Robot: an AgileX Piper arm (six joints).
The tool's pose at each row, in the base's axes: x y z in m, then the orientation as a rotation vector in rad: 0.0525, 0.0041, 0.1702, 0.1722, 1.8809, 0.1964; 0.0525, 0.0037, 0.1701, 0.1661, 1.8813, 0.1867; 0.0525, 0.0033, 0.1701, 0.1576, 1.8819, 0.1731; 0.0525, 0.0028, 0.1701, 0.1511, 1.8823, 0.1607; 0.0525, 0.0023, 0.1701, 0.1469, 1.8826, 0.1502; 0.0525, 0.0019, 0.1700, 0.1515, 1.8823, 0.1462; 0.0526, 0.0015, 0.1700, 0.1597, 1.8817, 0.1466; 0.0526, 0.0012, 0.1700, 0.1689, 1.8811, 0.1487; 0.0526, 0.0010, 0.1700, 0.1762, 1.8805, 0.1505; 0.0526, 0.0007, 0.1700, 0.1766, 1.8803, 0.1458
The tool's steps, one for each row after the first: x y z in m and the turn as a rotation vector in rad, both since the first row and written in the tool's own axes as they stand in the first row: 0.0000, -0.0004, 0.0000, 0.0036, -0.0005, -0.0091; -0.0001, -0.0008, 0.0000, 0.0088, -0.0012, -0.0219; -0.0002, -0.0013, 0.0000, 0.0140, -0.0019, -0.0327; -0.0003, -0.0018, -0.0001, 0.0192, -0.0026, -0.0409; -0.0003, -0.0022, 0.0000, 0.0242, -0.0034, -0.0397; -0.0004, -0.0026, 0.0000, 0.0280, -0.0042, -0.0338; -0.0005, -0.0029, 0.0000, 0.0311, -0.0049, -0.0263; -0.0005, -0.0031, 0.0000, 0.0335, -0.0055, -0.0203; -0.0006, -0.0034, 0.0000, 0.0369, -0.0062, -0.0224
